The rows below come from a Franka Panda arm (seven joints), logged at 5 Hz.
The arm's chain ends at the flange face. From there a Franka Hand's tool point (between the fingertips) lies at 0.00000 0.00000 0.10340 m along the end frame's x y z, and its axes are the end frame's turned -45 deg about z.
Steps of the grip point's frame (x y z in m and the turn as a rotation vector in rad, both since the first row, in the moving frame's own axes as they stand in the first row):
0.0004 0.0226 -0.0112 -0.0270 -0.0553 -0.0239
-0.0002 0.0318 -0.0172 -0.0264 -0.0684 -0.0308
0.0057 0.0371 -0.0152 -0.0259 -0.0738 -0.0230
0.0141 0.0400 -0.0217 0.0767 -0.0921 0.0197
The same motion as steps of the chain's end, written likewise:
0.0183 0.0097 -0.0110 -0.0582 -0.0200 -0.0239
0.0253 0.0157 -0.0169 -0.0670 -0.0297 -0.0308
0.0337 0.0149 -0.0149 -0.0705 -0.0339 -0.0230
0.0506 0.0173 -0.0210 -0.0109 -0.1194 0.0197

